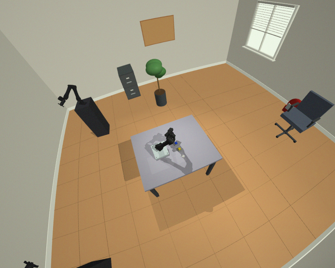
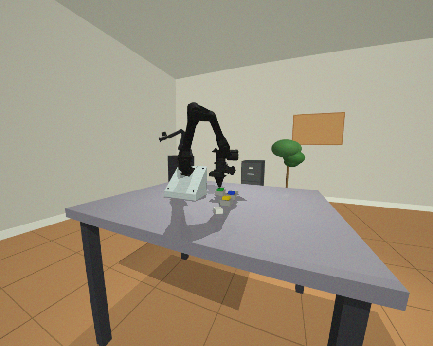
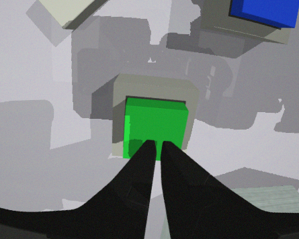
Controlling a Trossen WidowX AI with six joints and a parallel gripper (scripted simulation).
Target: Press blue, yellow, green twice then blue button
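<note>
The green button is 1 cm below my gripper tip. Round my gripper tip: blue button 9 cm ahead, 4 cm to the right, 1 cm below; then yellow button 14 cm to the right, 11 cm ahead, 1 cm below.
</note>
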